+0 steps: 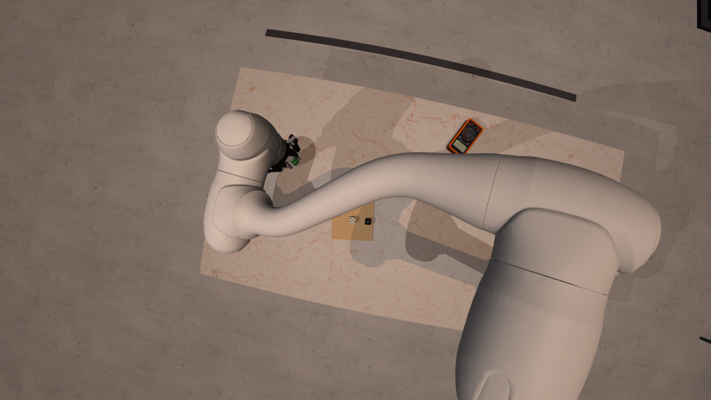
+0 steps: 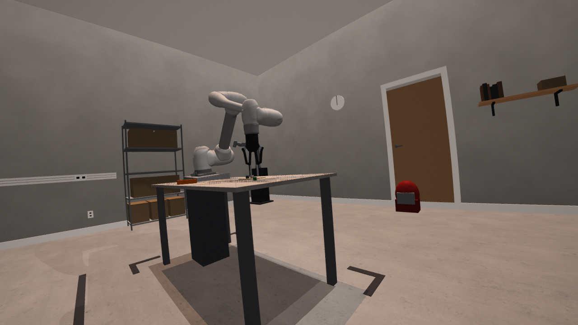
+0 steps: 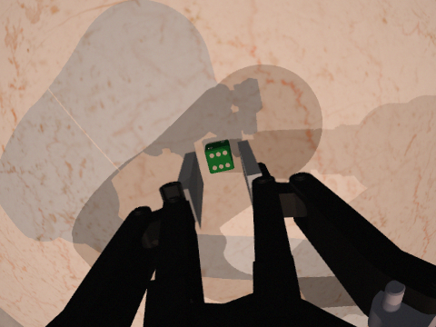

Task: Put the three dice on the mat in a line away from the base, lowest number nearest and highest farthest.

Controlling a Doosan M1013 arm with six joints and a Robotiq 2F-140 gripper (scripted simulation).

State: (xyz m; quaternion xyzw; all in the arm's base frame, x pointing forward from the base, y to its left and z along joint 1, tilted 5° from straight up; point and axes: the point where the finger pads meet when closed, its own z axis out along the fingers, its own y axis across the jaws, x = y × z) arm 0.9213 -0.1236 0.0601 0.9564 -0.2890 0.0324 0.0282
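Now: hand 50 mm above the green die. Round my hand: black die: 280 mm behind, 160 mm to the left, 50 mm below; white die: 230 mm behind, 160 mm to the left, 50 mm below; mat: 230 mm behind, 160 mm to the left, 60 mm below.
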